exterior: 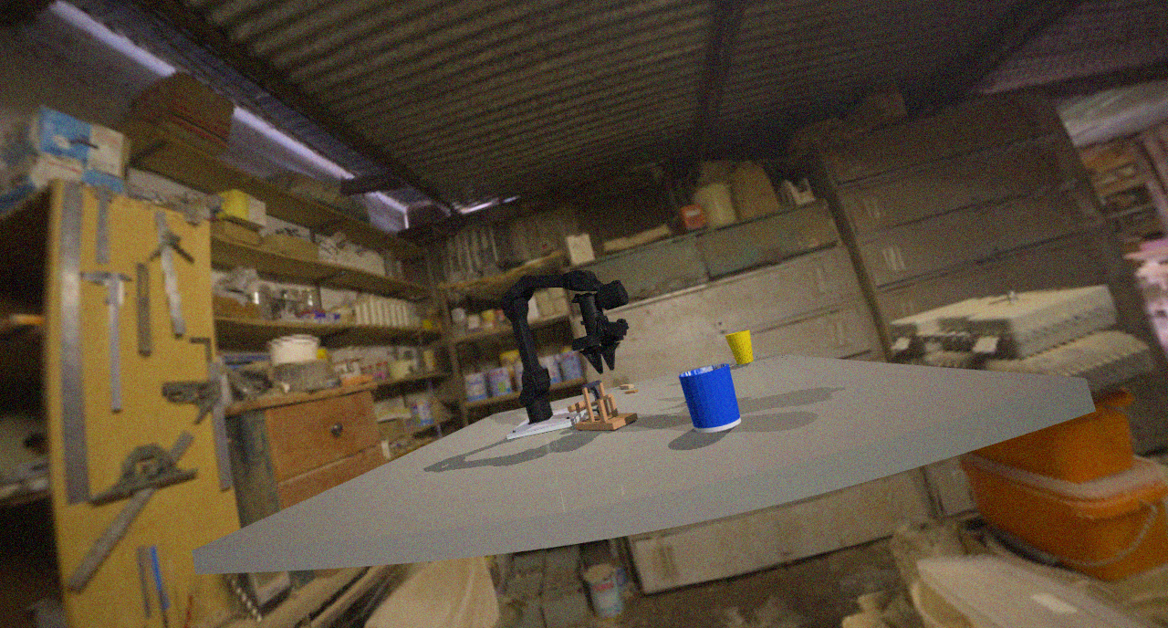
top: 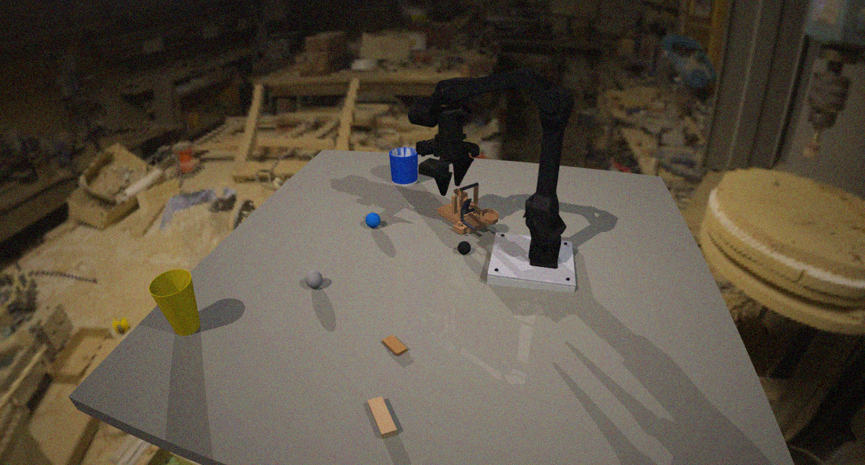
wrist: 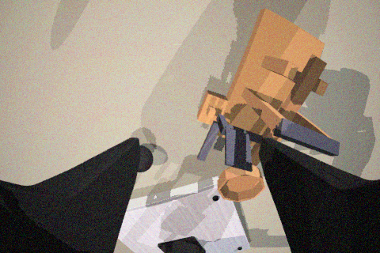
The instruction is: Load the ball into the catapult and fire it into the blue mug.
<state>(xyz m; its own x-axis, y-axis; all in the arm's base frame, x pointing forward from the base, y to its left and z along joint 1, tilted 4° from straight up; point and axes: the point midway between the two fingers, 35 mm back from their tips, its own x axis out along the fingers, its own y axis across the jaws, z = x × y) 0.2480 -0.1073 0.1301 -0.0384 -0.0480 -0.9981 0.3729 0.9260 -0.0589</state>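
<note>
Right now my gripper tip is 50 mm past the black ball, 90 mm to the right of it and 110 mm above it. Also, from my gripper tip: blue ball (210 mm ahead, 10 mm to the left, 100 mm below); then blue mug (200 mm ahead, 290 mm to the right, 90 mm below); then wooden catapult (50 mm behind, 40 mm to the right, 70 mm below).
</note>
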